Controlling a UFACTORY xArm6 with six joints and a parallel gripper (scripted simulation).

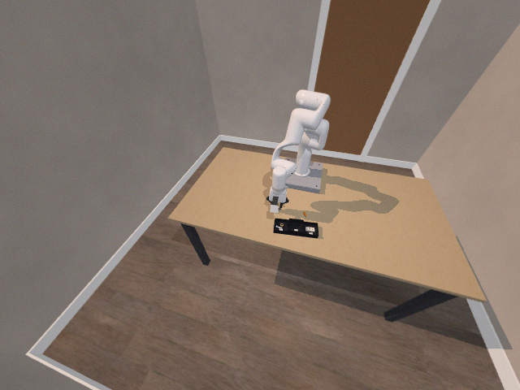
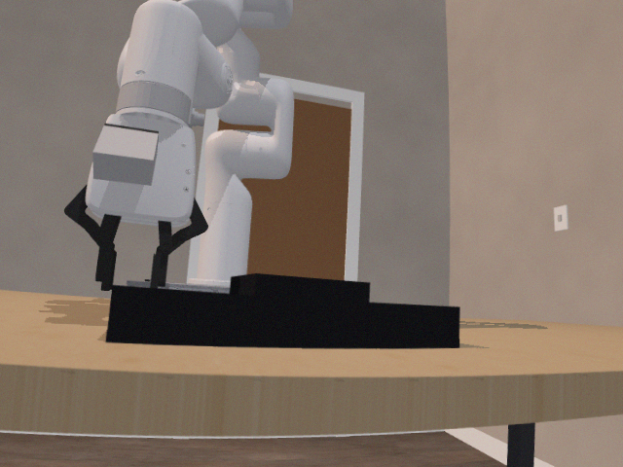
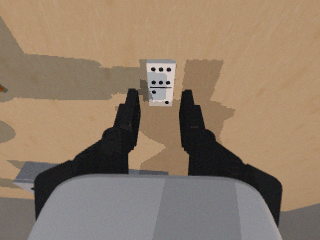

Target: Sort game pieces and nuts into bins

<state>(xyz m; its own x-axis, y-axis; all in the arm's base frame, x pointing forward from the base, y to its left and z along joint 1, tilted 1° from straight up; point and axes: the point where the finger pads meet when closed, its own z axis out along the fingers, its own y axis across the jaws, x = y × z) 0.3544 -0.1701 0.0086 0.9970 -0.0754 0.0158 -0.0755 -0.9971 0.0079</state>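
My hand is 4 cm above the white domino. From my hand the other things lie so: black bin (14 cm ahead, 11 cm to the left, 2 cm below); then yellow nut (12 cm ahead, 4 cm below, 3 cm to the left); then grey bolt (14 cm ahead, 3 cm below, 1 cm to the left).
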